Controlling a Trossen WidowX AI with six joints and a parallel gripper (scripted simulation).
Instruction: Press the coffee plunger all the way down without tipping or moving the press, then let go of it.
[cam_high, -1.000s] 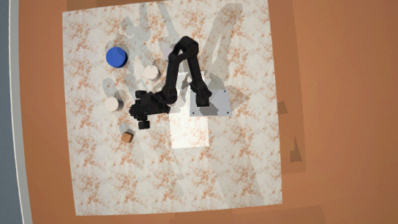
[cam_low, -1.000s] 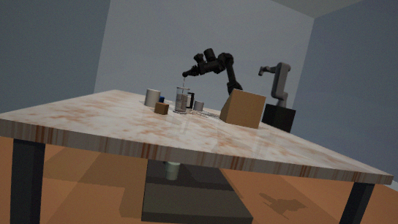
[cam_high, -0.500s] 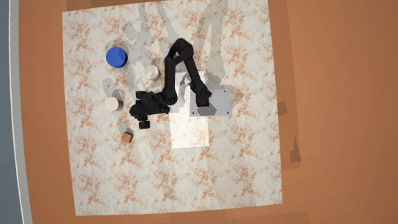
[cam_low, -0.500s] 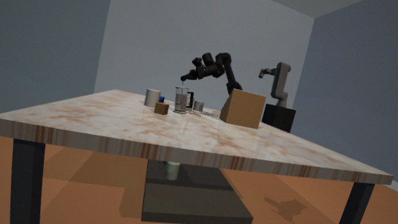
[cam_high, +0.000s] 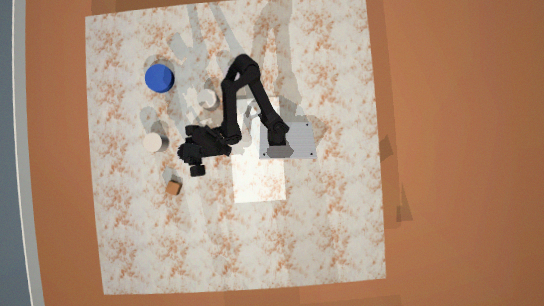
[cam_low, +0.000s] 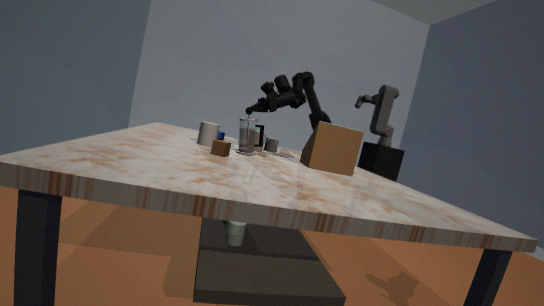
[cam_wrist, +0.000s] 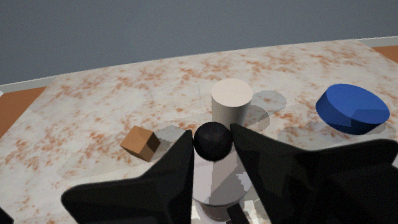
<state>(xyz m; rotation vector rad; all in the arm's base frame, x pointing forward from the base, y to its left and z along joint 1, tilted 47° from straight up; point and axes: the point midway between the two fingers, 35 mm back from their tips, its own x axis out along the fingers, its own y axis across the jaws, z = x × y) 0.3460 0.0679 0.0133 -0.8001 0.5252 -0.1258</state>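
My gripper tip is 90 mm above the coffee press, 40 mm past it and 10 mm to the left of it. Round my gripper tip: blue cylinder: 330 mm to the right, 160 mm below, 130 mm ahead; then small brown cube: 160 mm below, 150 mm to the left, 80 mm ahead.
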